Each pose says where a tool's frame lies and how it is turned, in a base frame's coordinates. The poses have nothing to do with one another.
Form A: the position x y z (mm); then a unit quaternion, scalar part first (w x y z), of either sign.
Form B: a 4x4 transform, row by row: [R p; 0 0 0 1], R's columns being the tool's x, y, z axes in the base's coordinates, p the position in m. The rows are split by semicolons. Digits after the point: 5 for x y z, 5 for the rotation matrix.
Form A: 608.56 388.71 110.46 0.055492 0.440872 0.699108 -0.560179
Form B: -0.60511 0.67861 -0.41634 0.60856; 0.55426 -0.01634 -0.83218 0.38871; -0.57152 -0.73432 -0.36624 0.11046; 0 0 0 1
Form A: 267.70 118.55 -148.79 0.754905 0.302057 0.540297 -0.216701
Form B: 0.32224 0.65358 0.68483 0.26770; -0.00078 0.72360 -0.69021 0.11855; -0.94666 0.22188 0.23368 -0.14879; 0 0 0 1
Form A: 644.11 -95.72 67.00 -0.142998 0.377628 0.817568 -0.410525
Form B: -0.67390 0.50006 -0.54387 0.64411; 0.73488 0.37773 -0.56326 -0.09572; -0.07623 -0.77926 -0.62204 0.06700; 0 0 0 1
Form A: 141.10 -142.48 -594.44 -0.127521 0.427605 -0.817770 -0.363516
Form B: -0.60178 -0.79208 -0.10232 0.14110; -0.60665 0.37002 0.70360 -0.14248; -0.51945 0.48549 -0.70319 -0.59444; 0 0 0 1
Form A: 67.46 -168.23 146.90 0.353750 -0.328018 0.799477 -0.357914
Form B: -0.53453 -0.27126 0.80043 0.06746; -0.77771 0.52860 -0.34022 -0.16823; -0.33083 -0.80436 -0.49352 0.14690; 0 0 0 1
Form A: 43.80 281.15 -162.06 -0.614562 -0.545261 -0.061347 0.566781
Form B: 0.34999 0.76354 -0.54268 0.04380; -0.62974 -0.23710 -0.73973 0.28115; -0.69349 0.60065 0.39785 -0.16206; 0 0 0 1
